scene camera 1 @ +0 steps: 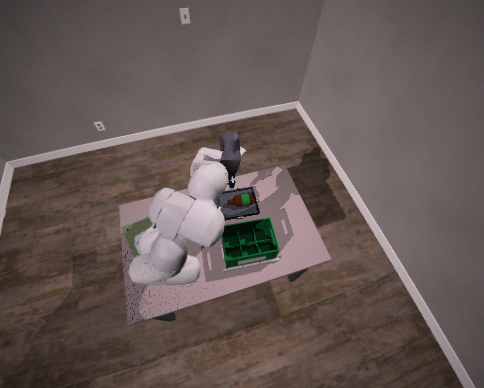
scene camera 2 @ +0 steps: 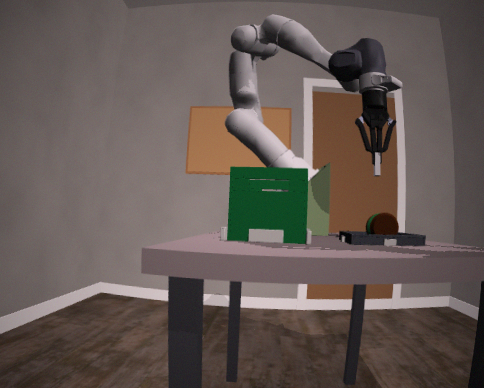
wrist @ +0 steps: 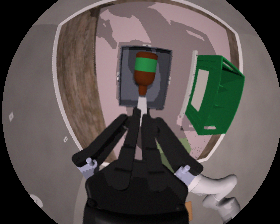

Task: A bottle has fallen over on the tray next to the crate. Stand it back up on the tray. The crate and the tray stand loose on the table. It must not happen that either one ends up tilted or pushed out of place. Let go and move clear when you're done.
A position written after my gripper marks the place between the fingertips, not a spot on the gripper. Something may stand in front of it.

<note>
I see my gripper (scene camera 2: 377, 175), a green crate (scene camera 2: 249, 207), a bottle (wrist: 146, 62) and a tray (scene camera 1: 231, 211).
The green crate is seen too in scene camera 1 (scene camera 1: 248, 242) and in the wrist view (wrist: 205, 94). The tray also shows in the wrist view (wrist: 128, 94). My gripper also shows in the wrist view (wrist: 141, 103).
</note>
